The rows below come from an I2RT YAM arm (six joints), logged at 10 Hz.
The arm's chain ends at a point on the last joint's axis. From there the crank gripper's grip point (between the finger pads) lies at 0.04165 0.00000 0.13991 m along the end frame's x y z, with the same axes.
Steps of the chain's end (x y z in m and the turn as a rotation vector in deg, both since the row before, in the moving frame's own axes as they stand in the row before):
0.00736 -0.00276 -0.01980 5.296 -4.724 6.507
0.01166 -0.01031 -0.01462 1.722 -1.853 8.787
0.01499 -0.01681 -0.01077 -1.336 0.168 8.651
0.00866 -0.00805 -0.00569 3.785 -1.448 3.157
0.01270 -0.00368 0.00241 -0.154 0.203 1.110
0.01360 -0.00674 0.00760 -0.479 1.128 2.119
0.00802 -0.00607 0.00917 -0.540 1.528 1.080
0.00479 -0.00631 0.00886 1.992 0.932 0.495
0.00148 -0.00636 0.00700 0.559 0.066 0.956
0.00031 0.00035 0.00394 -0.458 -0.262 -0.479
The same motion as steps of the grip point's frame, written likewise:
-0.00380 -0.01174 -0.01723 5.296 -4.724 6.507
0.00697 -0.00850 -0.01332 1.722 -1.853 8.787
0.01468 -0.00727 -0.01100 -1.336 0.168 8.651
0.00531 -0.01512 -0.00491 3.785 -1.448 3.157
0.01318 -0.00249 0.00226 -0.154 0.203 1.110
0.01630 -0.00398 0.00674 -0.479 1.128 2.119
0.01172 -0.00394 0.00800 -0.540 1.528 1.080
0.00708 -0.01079 0.00809 1.992 0.932 0.495
0.00165 -0.00703 0.00695 0.559 0.066 0.956
-0.00033 0.00112 0.00413 -0.458 -0.262 -0.479

